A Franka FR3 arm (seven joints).
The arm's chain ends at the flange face. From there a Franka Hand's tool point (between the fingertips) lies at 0.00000 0.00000 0.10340 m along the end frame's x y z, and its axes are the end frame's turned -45 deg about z.
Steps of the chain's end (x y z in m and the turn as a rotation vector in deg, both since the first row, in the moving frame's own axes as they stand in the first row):
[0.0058, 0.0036, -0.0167, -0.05, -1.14, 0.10]
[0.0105, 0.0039, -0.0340, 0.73, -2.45, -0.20]
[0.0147, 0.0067, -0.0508, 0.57, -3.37, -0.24]
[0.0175, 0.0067, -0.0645, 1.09, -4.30, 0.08]
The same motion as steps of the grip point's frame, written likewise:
[0.0000, 0.0053, -0.0167, 0.77, -0.84, 0.10]
[0.0025, 0.0061, -0.0341, 2.25, -1.22, -0.20]
[0.0021, 0.0101, -0.0510, 2.79, -1.98, -0.24]
[0.0035, 0.0102, -0.0648, 3.81, -2.27, 0.08]

